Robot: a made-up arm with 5 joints.
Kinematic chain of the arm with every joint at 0, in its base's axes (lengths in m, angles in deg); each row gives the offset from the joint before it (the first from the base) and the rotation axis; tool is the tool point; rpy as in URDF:
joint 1: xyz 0.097 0 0.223 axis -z
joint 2: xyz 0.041 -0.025 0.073 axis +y
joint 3: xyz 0.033 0 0.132 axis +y
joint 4: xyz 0.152 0 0.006 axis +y
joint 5: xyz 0.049 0.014 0 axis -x
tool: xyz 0 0 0 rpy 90 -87.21 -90
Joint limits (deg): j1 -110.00..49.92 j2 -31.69..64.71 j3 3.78..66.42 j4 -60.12..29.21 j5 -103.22..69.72
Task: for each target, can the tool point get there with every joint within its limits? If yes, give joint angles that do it. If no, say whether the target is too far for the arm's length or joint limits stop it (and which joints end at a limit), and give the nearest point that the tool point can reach.
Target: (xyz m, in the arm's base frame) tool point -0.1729 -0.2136 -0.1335
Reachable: no: too far | nearest point 0.1523 -0.0828 0.1362 | short by 0.442 m
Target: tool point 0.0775 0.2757 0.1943
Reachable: yes | joints -96.33 50.19 14.08 -31.52 -25.42
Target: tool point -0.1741 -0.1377 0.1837
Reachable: no: joint limits stop it (at a limit: joint 1, joint 2, joint 3, joint 4) | nearest point 0.1097 -0.0322 0.1876 | short by 0.303 m
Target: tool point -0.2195 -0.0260 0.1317
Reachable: no: joint limits stop it (at a limit: joint 1, joint 2) | nearest point 0.0772 0.0866 0.1409 | short by 0.317 m
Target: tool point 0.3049 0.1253 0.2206
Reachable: yes | joints -33.68 31.10 30.49 -5.68 26.77
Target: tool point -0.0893 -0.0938 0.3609
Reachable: no: joint limits stop it (at a limit: joint 1, joint 2, joint 3, joint 4) | nearest point 0.1097 -0.0322 0.1876 | short by 0.271 m
